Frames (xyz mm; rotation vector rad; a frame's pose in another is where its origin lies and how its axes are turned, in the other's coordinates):
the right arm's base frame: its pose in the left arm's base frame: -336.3 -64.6 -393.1 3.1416 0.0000 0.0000
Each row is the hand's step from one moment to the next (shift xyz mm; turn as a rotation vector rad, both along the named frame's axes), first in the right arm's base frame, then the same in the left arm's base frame.
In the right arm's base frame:
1: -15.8 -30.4 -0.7 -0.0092 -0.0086 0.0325
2: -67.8 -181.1 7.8 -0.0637 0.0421 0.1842
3: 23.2 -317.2 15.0 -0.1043 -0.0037 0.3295
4: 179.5 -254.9 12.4 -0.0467 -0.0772 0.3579
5: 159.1 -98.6 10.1 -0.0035 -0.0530 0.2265
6: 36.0 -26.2 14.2 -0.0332 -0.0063 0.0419
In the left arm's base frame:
1: -15.8 30.4 0.7 -0.0092 0.0086 -0.0325
2: -67.8 181.1 -7.8 -0.0637 -0.0421 -0.1842
3: 23.2 317.2 -15.0 -0.1043 0.0037 -0.3295
4: 179.5 254.9 -12.4 -0.0467 0.0772 -0.3579
5: 159.1 98.6 -10.1 -0.0035 0.0530 -0.2265
6: 36.0 26.2 -14.2 -0.0332 0.0063 -0.0419

